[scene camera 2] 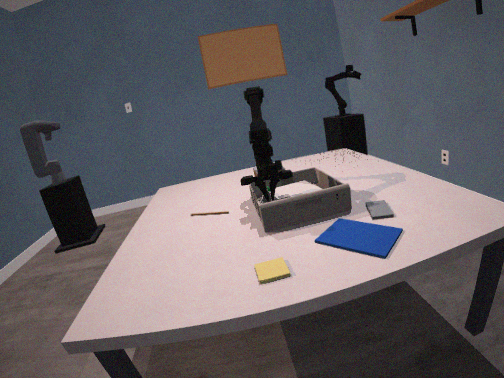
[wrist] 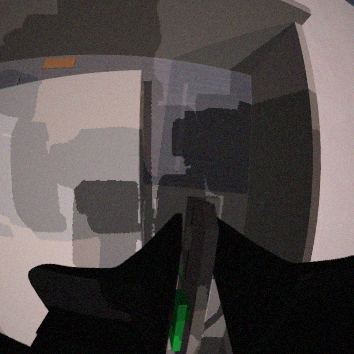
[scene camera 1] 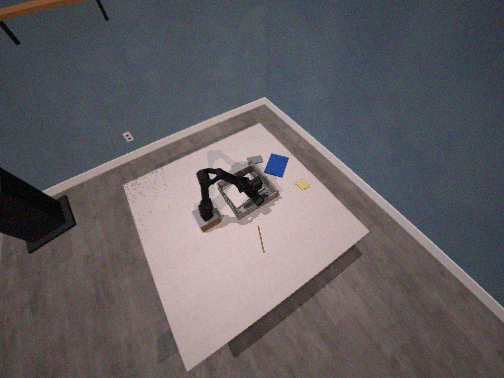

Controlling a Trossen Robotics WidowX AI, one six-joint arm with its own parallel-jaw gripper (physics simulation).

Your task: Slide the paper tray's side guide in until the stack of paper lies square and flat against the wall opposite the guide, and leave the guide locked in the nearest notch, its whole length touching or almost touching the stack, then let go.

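Pixels of known places: gripper, between the fingertips: [scene camera 2: 270, 200] [wrist: 192, 219] [scene camera 1: 256, 198]; arm's base, origin of its link: [scene camera 1: 207, 215].
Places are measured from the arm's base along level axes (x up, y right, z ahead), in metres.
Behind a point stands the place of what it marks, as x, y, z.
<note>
The grey paper tray [scene camera 1: 240, 215] {-0.030, 0.129, 0.171} [scene camera 2: 307, 212] {-0.048, 0.030, 0.500} [wrist: 282, 165] {-0.022, 0.153, 0.370} stands on the table with a white paper stack [scene camera 1: 233, 194] {-0.043, -0.036, 0.240} [scene camera 2: 300, 189] {-0.042, -0.044, 0.295} [wrist: 90, 105] {-0.042, 0.030, 0.417} flat inside. In the wrist view the side guide [wrist: 147, 120] {-0.064, 0.069, 0.412} shows as a thin dark strip close along the paper's right edge; its near part is hidden. A dark upright grip [wrist: 201, 240] {-0.008, 0.097, 0.335} with a green latch [wrist: 178, 325] {-0.001, 0.085, 0.295} rises between the fingers. My gripper [scene camera 2: 272, 199] {-0.037, 0.098, 0.338} [wrist: 192, 219] {-0.037, 0.098, 0.338} is down in the tray, its fingers a narrow way apart on either side of the grip, not plainly clamped. The paper's far edges are partly hidden.
A blue folder [scene camera 1: 276, 165] {-0.075, -0.036, 0.676} [scene camera 2: 360, 237] {-0.075, -0.035, 0.697}, a grey block [scene camera 1: 255, 159] {-0.073, -0.195, 0.591} [scene camera 2: 380, 209] {-0.073, -0.192, 0.599}, a yellow pad [scene camera 1: 302, 185] {-0.073, 0.231, 0.683} [scene camera 2: 272, 270] {-0.073, 0.227, 0.699} and a pencil [scene camera 1: 261, 239] {-0.077, 0.329, 0.177} [scene camera 2: 210, 214] {-0.082, 0.316, 0.186} lie around the tray. The tray's walls stand close around the gripper.
</note>
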